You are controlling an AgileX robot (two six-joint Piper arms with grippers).
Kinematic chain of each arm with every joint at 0, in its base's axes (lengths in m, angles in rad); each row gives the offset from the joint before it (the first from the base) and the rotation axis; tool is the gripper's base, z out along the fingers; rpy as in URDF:
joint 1: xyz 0 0 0.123 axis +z
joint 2: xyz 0 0 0 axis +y
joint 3: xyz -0.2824 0 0.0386 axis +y
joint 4: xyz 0.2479 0 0.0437 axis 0.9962 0 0.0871
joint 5: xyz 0 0 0 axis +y
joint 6: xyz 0.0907 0 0.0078 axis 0.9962 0 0.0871
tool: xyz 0 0 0 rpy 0 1.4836 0
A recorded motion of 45 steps. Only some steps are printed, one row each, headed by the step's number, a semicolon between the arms.
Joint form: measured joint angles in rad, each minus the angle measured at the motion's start. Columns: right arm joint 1, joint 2, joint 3, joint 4, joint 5, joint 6; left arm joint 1, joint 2, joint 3, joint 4, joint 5, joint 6.
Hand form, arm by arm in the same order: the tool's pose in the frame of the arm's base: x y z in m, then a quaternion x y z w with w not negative. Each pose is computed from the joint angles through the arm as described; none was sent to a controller.
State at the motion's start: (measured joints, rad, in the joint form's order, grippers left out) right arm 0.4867 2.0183 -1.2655 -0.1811 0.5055 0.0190; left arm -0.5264 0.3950 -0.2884 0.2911 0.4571 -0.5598
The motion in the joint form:
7: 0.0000 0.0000 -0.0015 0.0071 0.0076 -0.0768; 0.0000 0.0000 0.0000 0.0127 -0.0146 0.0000
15: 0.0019 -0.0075 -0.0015 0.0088 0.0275 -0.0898; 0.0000 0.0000 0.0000 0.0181 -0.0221 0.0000
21: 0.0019 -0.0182 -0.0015 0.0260 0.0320 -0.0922; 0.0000 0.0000 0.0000 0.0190 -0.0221 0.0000
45: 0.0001 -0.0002 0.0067 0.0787 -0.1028 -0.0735; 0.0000 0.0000 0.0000 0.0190 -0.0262 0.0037
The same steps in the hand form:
7: 0.3600 0.1817 0.1400 -0.32618 0.92328 -0.01388 0.20238; 0.0809 -0.0335 0.2455 0.06810 0.84166 -0.16015 0.51120
15: 0.3582 0.1814 0.1424 -0.33204 0.92243 -0.01659 0.19645; 0.0812 -0.0336 0.2461 0.07007 0.83938 -0.16002 0.51471
21: 0.3572 0.1817 0.1464 -0.32663 0.92402 -0.01105 0.19845; 0.0812 -0.0336 0.2461 0.07031 0.83933 -0.15968 0.51487
45: 0.3642 0.1886 0.1420 -0.29808 0.92201 0.02230 0.24609; 0.0813 -0.0338 0.2465 0.07215 0.83813 -0.15976 0.51654

